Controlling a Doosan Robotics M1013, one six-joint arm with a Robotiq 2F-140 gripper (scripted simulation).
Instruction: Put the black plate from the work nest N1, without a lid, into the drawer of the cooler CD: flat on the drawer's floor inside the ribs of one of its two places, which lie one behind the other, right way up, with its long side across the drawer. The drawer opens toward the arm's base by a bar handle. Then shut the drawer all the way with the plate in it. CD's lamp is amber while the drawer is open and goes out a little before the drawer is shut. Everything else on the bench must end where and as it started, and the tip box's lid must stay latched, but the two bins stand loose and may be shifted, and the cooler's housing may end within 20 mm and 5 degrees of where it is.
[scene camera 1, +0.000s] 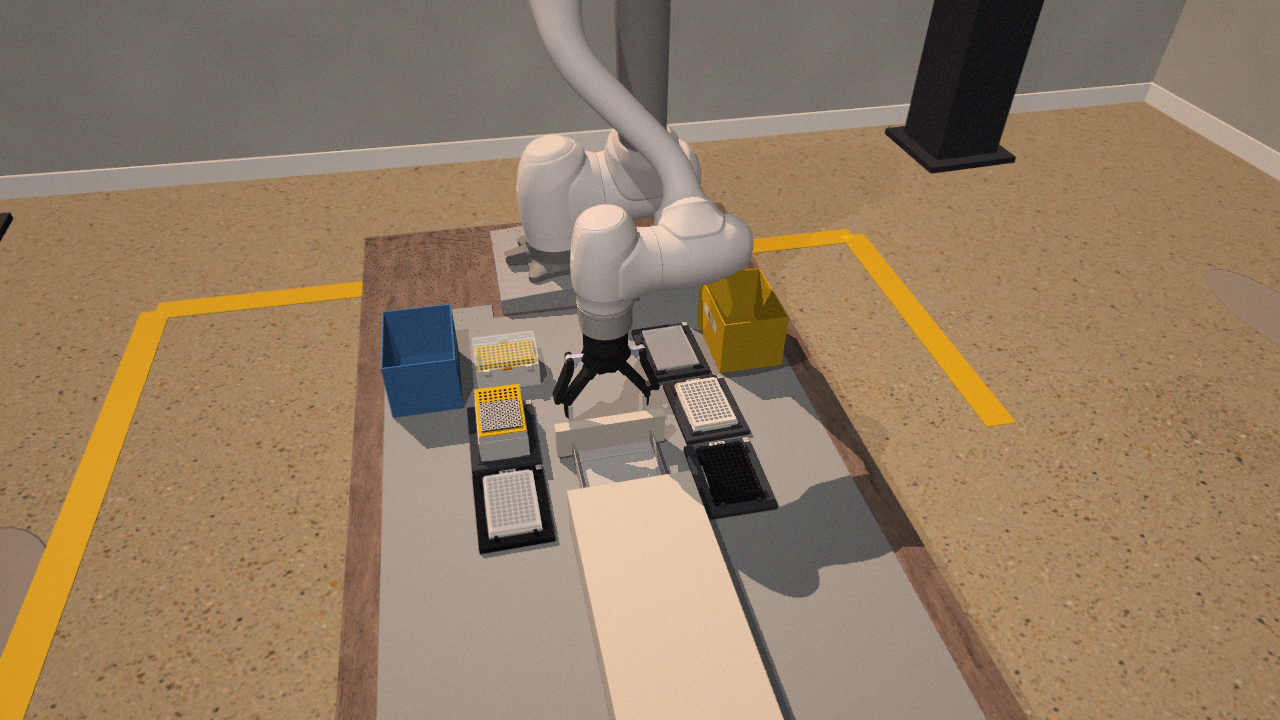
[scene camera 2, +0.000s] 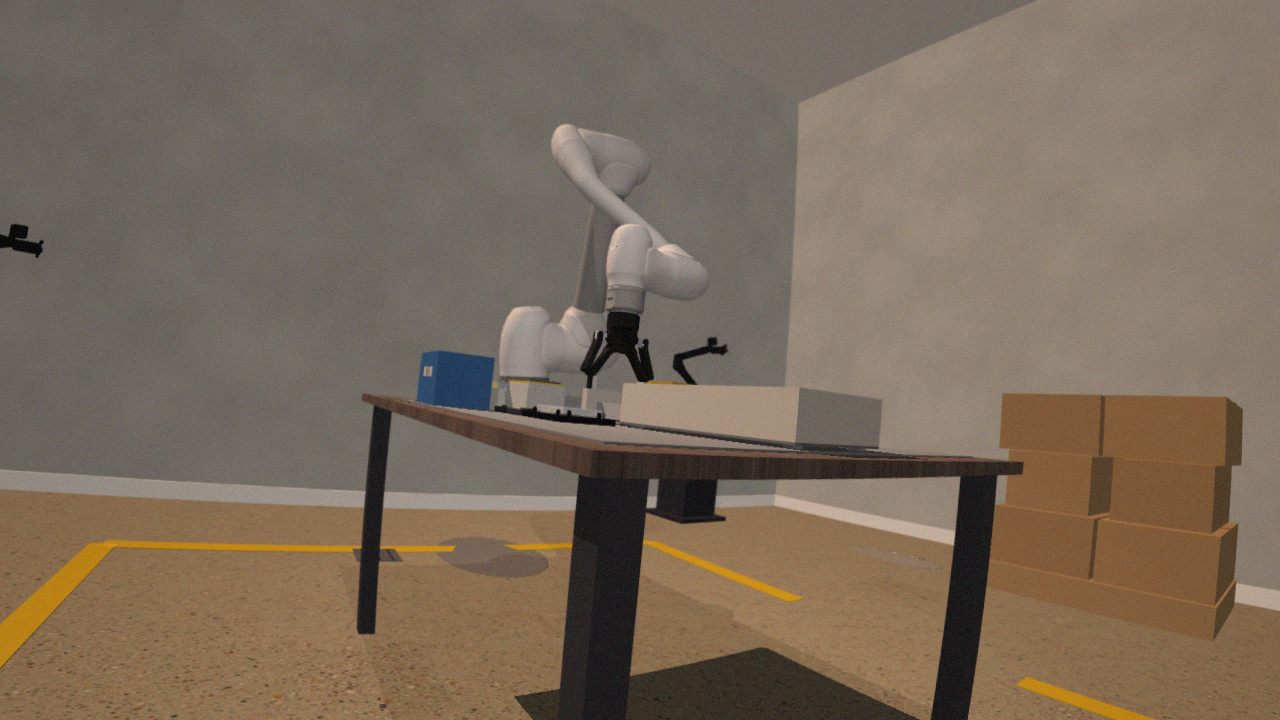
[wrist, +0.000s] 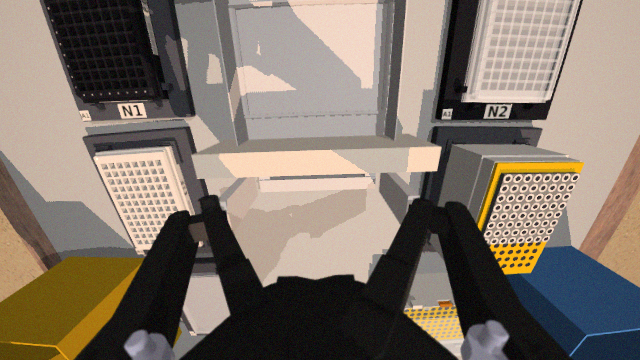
blue bin: scene camera 1 419, 365; scene camera 2; wrist
same spot on blue bin: (scene camera 2: 450, 379) = (wrist: 600, 278)
